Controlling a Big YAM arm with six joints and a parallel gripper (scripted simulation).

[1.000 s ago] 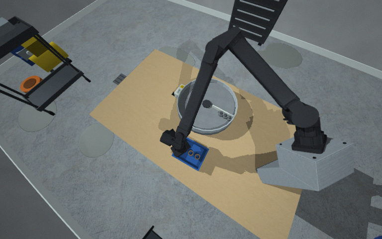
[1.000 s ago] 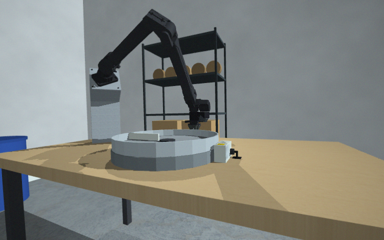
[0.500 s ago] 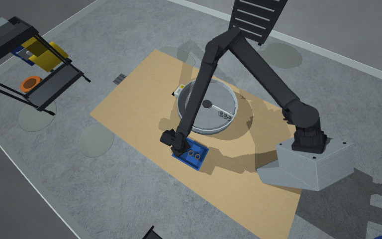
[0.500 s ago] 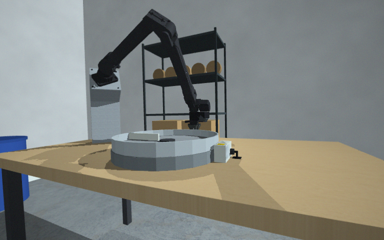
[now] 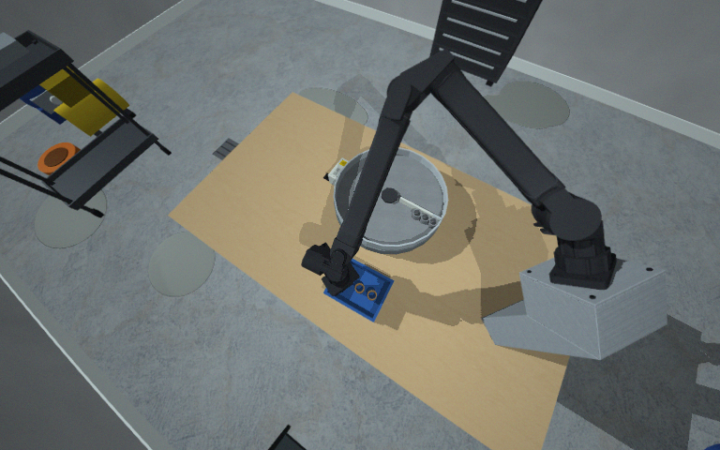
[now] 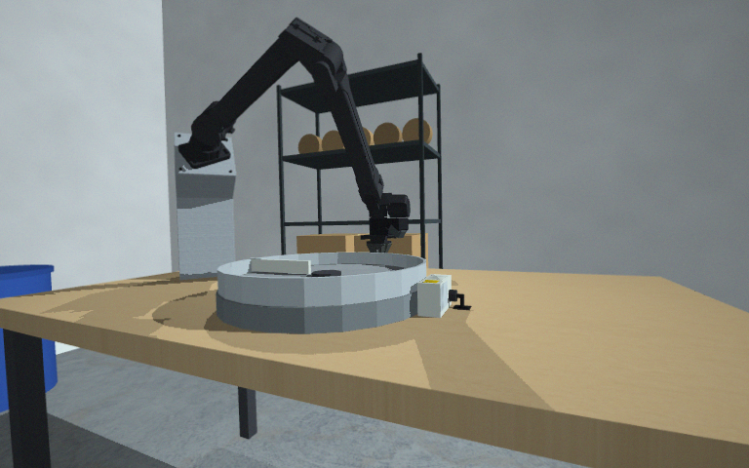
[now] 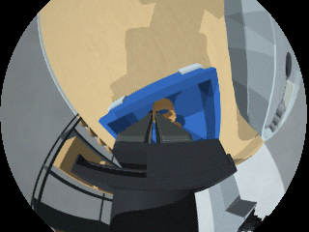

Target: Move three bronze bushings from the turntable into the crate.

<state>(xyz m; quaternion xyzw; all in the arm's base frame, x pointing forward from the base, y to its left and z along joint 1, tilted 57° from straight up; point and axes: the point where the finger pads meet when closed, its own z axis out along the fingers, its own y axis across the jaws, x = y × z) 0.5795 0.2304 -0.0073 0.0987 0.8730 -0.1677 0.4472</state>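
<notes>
Right now the blue crate is 60 mm behind my hand, 10 mm to the right of it and 10 mm below it. The rest, counted from my hand: grey turntable: 360 mm to the right, 20 mm above, 10 mm behind.
</notes>
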